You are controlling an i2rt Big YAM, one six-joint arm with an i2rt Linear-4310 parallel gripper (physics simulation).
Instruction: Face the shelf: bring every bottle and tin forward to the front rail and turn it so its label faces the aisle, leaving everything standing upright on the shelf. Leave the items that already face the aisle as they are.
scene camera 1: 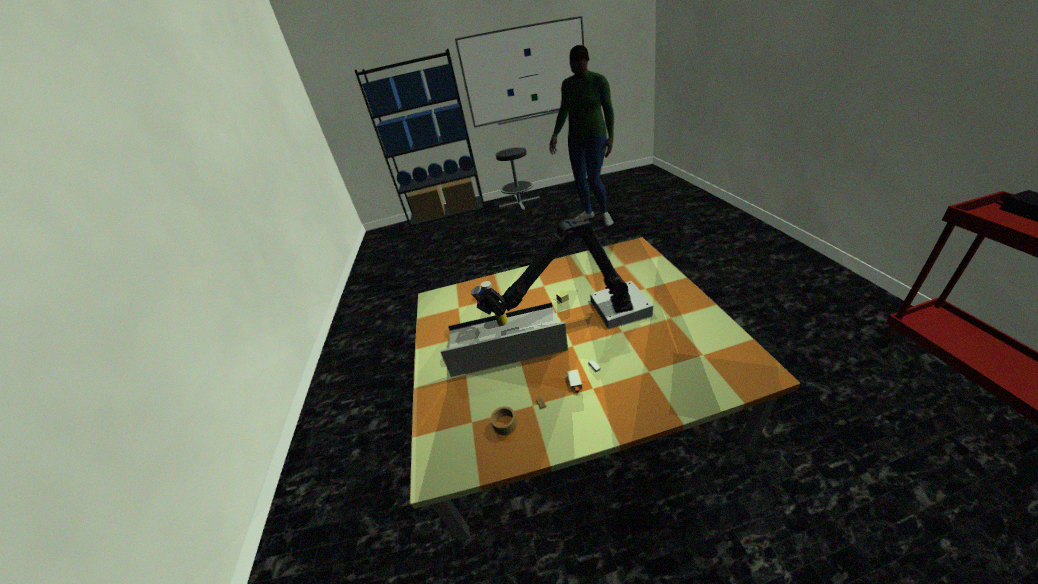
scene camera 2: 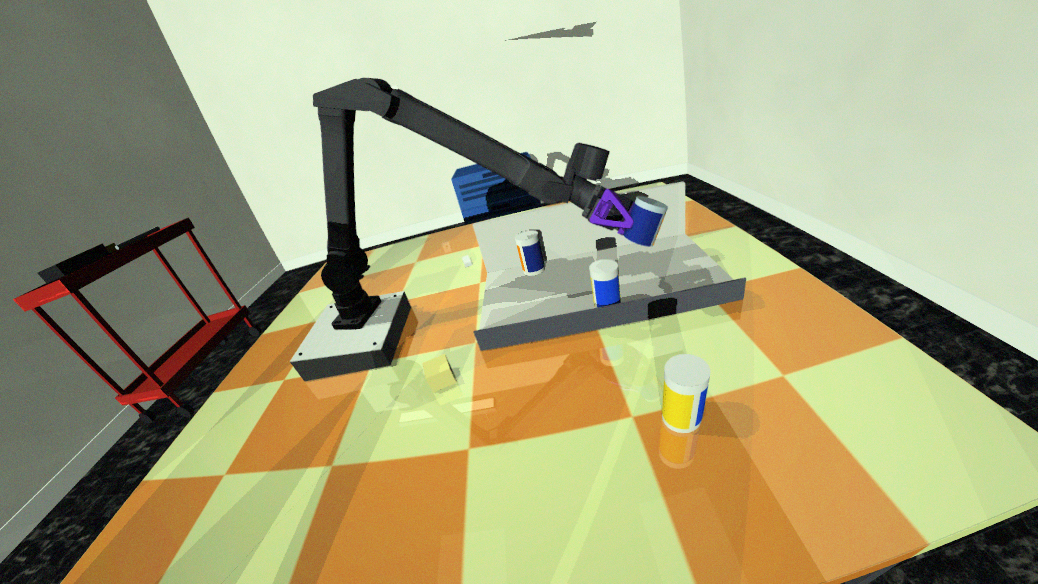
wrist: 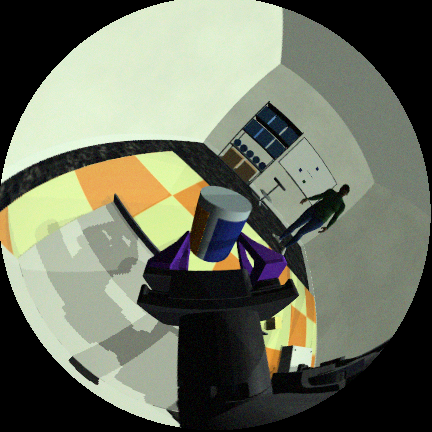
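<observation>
My gripper is shut on a white-capped blue-and-orange bottle, held tilted in the air above the right part of the shelf as seen in scene camera 2. A blue bottle stands upright close behind the front rail, its blue side towards the aisle. Another blue-and-orange bottle stands further back at the left, orange at its left edge. A yellow-and-blue bottle stands upright on the table, off the shelf, in front of the rail. The shelf floor under the held bottle is partly shadowed.
A yellow block lies between the arm's base and the rail side. Behind the shelf are a round bowl, a white box and a small white piece. A blue cabinet shows beyond the back panel.
</observation>
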